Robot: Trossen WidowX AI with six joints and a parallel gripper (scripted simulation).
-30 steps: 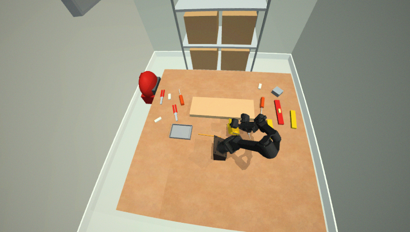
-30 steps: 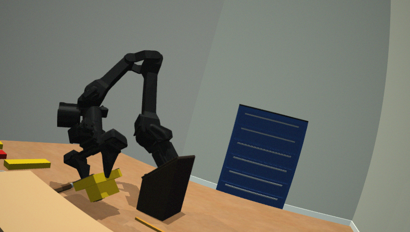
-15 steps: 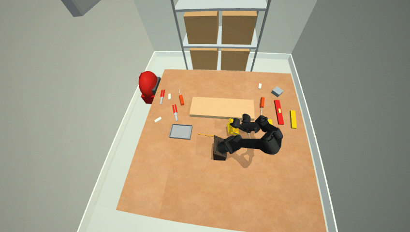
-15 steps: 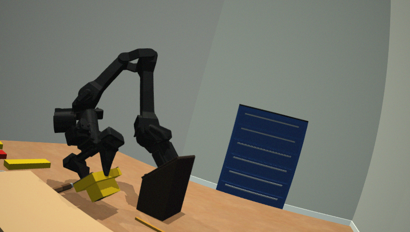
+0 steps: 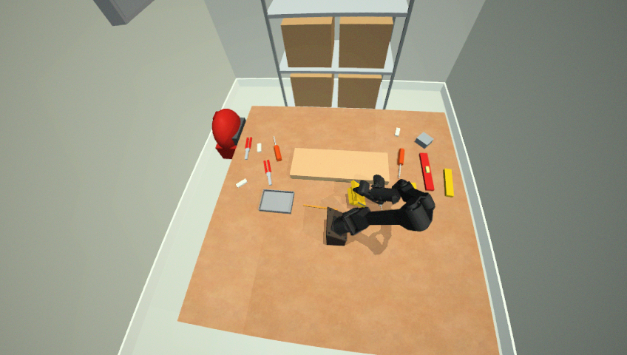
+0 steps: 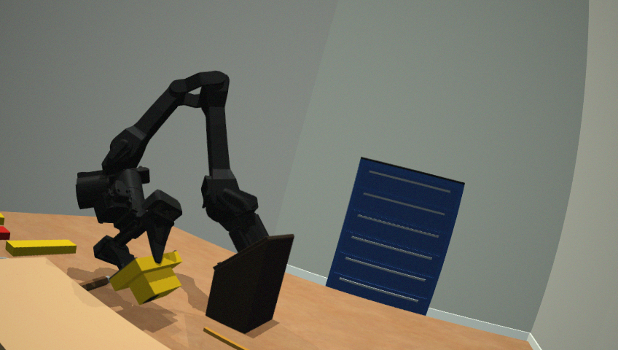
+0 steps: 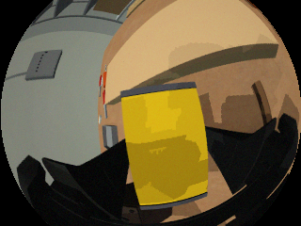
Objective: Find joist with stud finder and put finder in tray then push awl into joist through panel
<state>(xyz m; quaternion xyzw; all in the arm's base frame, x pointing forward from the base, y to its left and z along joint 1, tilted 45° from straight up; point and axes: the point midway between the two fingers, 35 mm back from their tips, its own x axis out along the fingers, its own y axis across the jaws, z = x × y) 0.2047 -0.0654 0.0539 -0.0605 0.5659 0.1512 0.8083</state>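
Right now my gripper tip is 120 mm to the left of the awl and 70 mm above it. Also, from my gripper tip: red level (350 mm to the right, 240 mm ahead, 60 mm below); yellow stud finder (20 mm to the left, 20 mm below); grey tray (390 mm to the left, 110 mm behind, 60 mm below).
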